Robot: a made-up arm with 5 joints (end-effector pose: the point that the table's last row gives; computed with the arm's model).
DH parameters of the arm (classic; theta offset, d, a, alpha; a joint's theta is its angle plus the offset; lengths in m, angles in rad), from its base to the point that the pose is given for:
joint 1: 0 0.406 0 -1.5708
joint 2: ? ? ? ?
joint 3: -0.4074 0 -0.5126 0
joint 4: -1.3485 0 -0.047 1.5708
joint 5: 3.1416 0.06 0 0
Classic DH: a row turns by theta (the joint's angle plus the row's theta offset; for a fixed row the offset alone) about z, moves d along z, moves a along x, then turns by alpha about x.
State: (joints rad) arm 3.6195 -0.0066 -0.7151 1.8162 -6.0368
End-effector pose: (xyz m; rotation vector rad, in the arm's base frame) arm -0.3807 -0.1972 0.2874 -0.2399 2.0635 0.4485
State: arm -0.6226 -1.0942 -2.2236 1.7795 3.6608
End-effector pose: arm -0.2753 0.1976 1.0804 0.8667 1.3495 -0.0802
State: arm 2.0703 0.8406 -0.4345 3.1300 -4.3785
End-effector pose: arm -0.0500 0.0916 0.1079 -0.4046 -0.0336 0.8223
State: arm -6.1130 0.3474 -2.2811 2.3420 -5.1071
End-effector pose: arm 0.5680 0.0976 0.8355 2.4980 -1.3742 -0.4615
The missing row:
joint 2: -1.3857 0 0.2554 0
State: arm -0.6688 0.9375 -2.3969 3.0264 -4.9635
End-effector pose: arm 0.5334 -0.4215 0.5262 1.0649 -1.6377 -1.8440
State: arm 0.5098 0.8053 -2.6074 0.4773 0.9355
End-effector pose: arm 0.6494 0.3631 0.8017 -1.9436 0.4201 -1.1633
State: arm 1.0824 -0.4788 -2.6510 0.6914 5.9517
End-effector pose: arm -0.0836 -0.1573 1.2279 -0.6802 -0.5810 -2.2687
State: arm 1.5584 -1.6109 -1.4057 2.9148 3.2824
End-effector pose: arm -0.0031 -0.2496 0.8982 -1.9997 2.3322 0.1175
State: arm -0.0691 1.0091 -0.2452 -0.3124 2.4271
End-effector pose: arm -0.0106 0.0007 -0.0138 0.8608 -2.5743 -0.2380
